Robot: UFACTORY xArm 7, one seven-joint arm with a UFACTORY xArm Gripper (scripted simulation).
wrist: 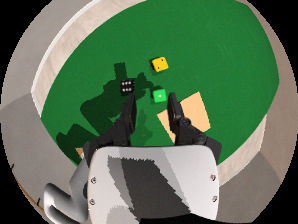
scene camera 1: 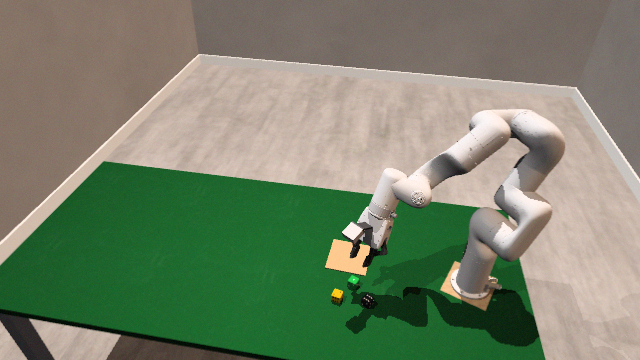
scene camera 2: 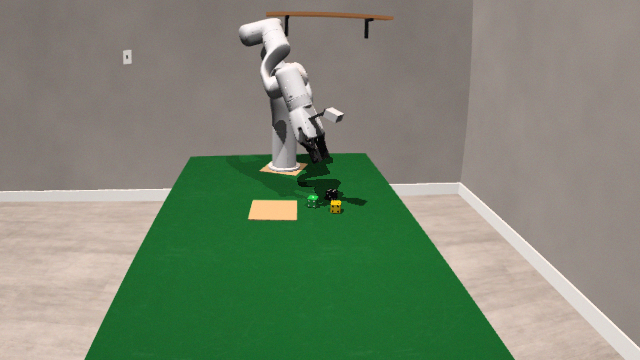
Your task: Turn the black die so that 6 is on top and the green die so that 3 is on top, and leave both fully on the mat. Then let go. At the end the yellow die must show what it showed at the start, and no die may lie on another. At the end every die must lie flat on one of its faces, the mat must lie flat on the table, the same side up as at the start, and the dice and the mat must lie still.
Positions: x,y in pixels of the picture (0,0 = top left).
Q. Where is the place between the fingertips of my gripper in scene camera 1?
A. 358,262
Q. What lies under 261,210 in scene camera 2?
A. A tan mat.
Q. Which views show the tan mat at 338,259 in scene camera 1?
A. The wrist view, scene camera 1 and scene camera 2: all of them.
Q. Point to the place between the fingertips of my gripper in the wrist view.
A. At 151,101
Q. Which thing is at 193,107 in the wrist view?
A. A tan mat.
